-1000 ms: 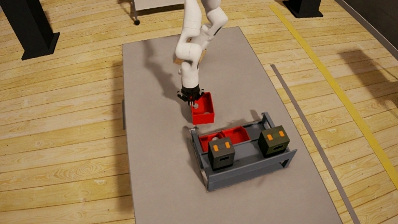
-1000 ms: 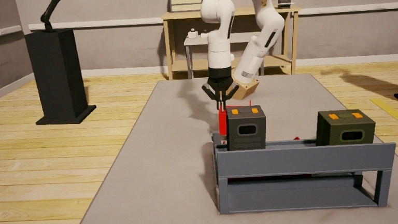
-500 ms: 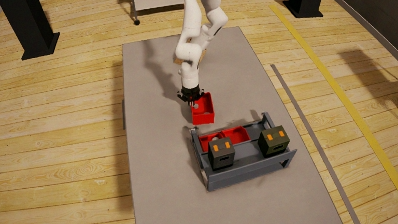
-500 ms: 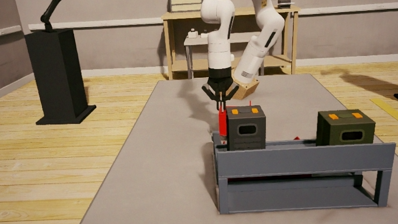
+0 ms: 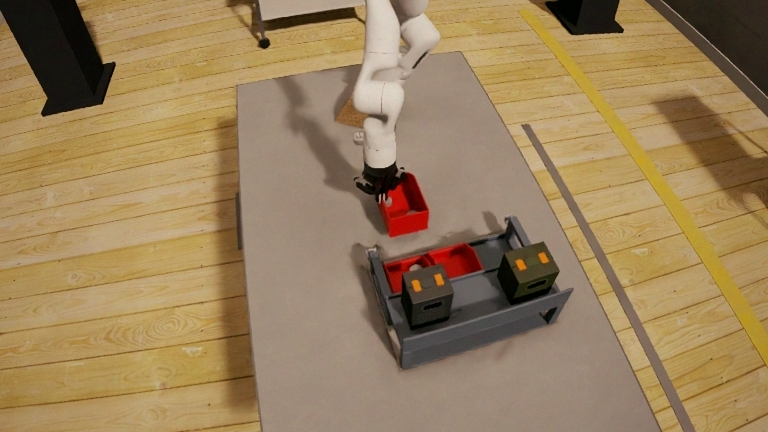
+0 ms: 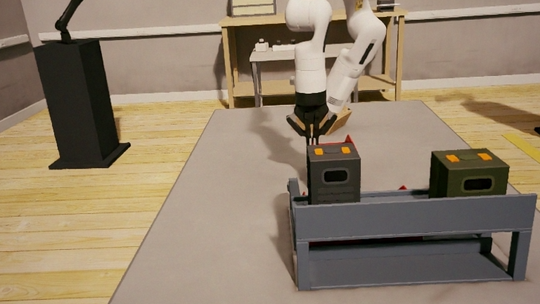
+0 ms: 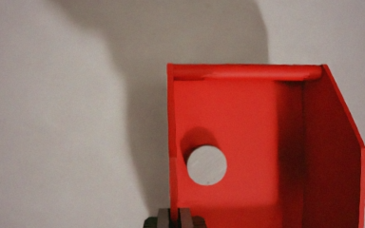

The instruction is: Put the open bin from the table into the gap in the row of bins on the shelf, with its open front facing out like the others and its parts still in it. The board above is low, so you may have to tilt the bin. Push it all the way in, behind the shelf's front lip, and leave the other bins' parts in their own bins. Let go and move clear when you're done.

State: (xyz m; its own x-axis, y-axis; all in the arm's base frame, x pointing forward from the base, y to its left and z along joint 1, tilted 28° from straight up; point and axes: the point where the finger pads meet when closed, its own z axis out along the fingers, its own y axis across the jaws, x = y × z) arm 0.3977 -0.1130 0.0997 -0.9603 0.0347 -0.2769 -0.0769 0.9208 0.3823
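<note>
My gripper is now 30 mm past the grey round part, 20 mm to the right of it and 60 mm above it. The rest, counted from my hand: dark grey box: 330 mm ahead, 30 mm to the left, 50 mm above; green box: 310 mm ahead, 260 mm to the left, 40 mm above; grey shelf: 250 mm ahead, 140 mm to the left, 40 mm below.
</note>
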